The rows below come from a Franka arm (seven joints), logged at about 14 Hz.
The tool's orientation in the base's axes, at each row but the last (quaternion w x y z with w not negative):
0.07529 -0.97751 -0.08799 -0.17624
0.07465 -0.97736 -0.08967 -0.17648
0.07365 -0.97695 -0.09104 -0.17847
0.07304 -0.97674 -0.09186 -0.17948
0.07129 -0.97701 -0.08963 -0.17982
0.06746 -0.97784 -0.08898 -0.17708
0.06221 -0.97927 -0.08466 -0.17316
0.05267 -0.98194 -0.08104 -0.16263
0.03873 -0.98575 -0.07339 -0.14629
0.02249 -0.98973 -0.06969 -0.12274
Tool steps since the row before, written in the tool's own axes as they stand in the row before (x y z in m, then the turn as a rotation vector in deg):
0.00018 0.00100 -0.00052 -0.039 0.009 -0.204
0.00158 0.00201 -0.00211 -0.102 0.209 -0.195
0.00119 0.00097 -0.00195 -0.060 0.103 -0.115
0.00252 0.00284 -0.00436 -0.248 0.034 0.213
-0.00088 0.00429 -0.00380 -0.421 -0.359 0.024
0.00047 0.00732 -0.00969 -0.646 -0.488 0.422
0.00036 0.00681 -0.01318 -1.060 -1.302 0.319
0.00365 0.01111 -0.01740 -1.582 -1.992 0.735
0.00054 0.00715 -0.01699 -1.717 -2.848 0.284
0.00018 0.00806 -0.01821 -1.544 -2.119 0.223
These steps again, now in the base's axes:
0.00019 -0.00104 0.00043 -0.102 -0.051 0.174
0.00116 -0.00209 0.00229 -0.117 -0.253 0.120
0.00064 -0.00111 0.00213 -0.073 -0.130 0.073
0.00143 -0.00314 0.00464 -0.149 -0.034 -0.291
-0.00123 -0.00496 0.00274 -0.451 0.291 -0.137
-0.00136 -0.00865 0.00843 -0.551 0.448 -0.574
-0.00272 -0.00860 0.01178 -1.120 1.169 -0.548
-0.00004 -0.01264 0.01672 -1.600 1.826 -1.057
-0.00318 -0.00864 0.01598 -1.989 2.608 -0.620
-0.00304 -0.00907 0.01747 -1.733 1.906 -0.538

